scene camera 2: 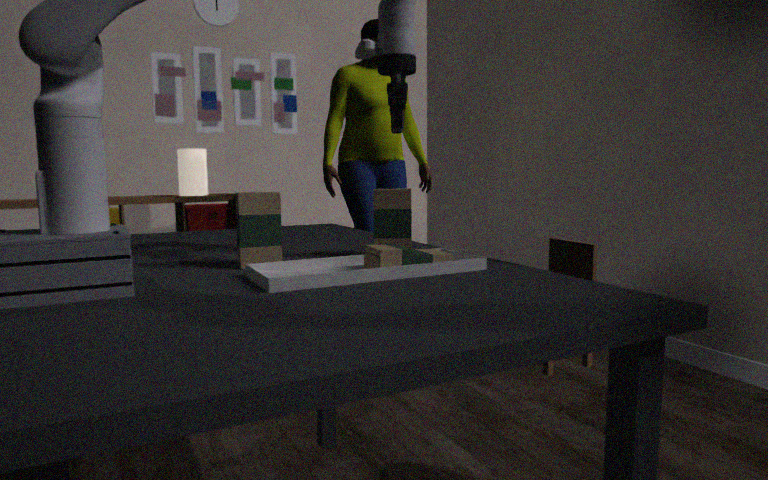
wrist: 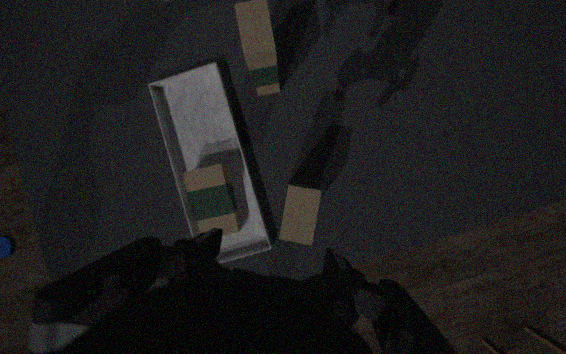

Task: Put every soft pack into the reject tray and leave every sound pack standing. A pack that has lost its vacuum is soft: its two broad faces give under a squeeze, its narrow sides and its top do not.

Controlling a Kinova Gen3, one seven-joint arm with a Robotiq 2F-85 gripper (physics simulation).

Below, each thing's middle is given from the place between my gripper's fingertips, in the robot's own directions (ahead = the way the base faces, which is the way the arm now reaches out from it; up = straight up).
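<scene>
The white reject tray (scene camera 2: 279, 276) is there for me to see, 14 cm to the right of my hand and 11 cm behind it, and it sits 24 cm below it.
</scene>
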